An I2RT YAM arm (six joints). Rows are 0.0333 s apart.
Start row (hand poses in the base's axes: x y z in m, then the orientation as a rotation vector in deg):
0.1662, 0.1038, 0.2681, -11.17, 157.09, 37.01
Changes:
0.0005, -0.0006, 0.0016, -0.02, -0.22, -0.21
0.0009, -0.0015, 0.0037, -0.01, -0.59, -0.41
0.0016, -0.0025, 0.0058, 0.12, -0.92, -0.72
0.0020, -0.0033, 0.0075, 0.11, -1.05, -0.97
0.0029, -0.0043, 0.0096, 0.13, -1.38, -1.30
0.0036, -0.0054, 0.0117, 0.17, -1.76, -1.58
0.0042, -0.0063, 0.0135, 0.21, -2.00, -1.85
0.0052, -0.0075, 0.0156, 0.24, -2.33, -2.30
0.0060, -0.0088, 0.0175, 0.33, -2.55, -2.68
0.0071, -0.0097, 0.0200, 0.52, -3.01, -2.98
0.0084, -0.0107, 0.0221, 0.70, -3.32, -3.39
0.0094, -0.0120, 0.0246, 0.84, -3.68, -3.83
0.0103, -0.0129, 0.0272, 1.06, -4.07, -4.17
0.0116, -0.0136, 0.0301, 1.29, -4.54, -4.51
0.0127, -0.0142, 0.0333, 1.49, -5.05, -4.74
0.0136, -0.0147, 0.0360, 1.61, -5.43, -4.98
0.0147, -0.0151, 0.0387, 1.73, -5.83, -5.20
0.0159, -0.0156, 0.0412, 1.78, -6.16, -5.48
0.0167, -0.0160, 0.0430, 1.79, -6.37, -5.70
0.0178, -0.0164, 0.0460, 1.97, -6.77, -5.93
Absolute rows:
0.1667, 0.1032, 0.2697, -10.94, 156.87, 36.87
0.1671, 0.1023, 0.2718, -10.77, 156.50, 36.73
0.1678, 0.1013, 0.2739, -10.40, 156.11, 36.73
0.1682, 0.1005, 0.2756, -10.09, 155.97, 36.62
0.1691, 0.0995, 0.2777, -9.73, 155.62, 36.47
0.1698, 0.0984, 0.2798, -9.44, 155.22, 36.35
0.1704, 0.0975, 0.2816, -9.13, 154.95, 36.26
0.1714, 0.0963, 0.2837, -8.60, 154.58, 36.09
0.1722, 0.0950, 0.2856, -8.12, 154.30, 36.05
0.1733, 0.0941, 0.2881, -7.80, 153.77, 36.11
0.1746, 0.0931, 0.2902, -7.29, 153.36, 36.15
0.1756, 0.0918, 0.2927, -6.76, 152.92, 36.12
0.1765, 0.0909, 0.2953, -6.37, 152.43, 36.22
0.1778, 0.0902, 0.2982, -5.99, 151.86, 36.31
0.1789, 0.0896, 0.3014, -5.78, 151.28, 36.37
0.1798, 0.0891, 0.3041, -5.54, 150.85, 36.36
0.1809, 0.0887, 0.3068, -5.33, 150.40, 36.35
0.1821, 0.0882, 0.3093, -5.04, 150.03, 36.25
0.1829, 0.0878, 0.3111, -4.81, 149.80, 36.15
0.1840, 0.0874, 0.3141, -4.58, 149.33, 36.21

